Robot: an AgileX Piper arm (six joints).
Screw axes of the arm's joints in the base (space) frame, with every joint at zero. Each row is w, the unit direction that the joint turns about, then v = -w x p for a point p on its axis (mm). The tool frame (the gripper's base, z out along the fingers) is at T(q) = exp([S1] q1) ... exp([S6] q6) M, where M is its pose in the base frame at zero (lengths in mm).
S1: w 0 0 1 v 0.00 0.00 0.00
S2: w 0 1 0 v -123.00 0.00 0.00
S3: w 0 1 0 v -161.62 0.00 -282.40
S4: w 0.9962 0 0.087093 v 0.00 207.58 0.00
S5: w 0 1 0 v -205.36 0.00 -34.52
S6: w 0.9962 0 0.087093 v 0.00 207.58 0.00
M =
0.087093 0 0.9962 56.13
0 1 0 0.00
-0.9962 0 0.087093 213.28
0 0 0 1
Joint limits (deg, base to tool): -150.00..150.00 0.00..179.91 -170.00..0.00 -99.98..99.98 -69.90..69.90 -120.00..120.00
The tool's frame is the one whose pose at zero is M.
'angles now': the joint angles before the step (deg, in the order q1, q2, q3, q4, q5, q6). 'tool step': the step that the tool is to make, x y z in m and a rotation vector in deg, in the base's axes. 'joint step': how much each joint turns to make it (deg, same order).
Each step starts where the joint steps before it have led.
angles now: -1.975 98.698 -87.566 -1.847 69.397 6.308
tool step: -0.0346 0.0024 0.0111 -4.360 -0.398 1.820
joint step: 1.374 -7.351 6.817 -4.372 0.037 -0.002
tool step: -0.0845 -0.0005 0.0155 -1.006 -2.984 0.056
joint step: 0.017 -17.923 14.800 -0.981 0.131 0.016
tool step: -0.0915 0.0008 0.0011 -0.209 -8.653 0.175
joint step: -0.034 -21.618 14.348 -0.100 -1.401 -0.037
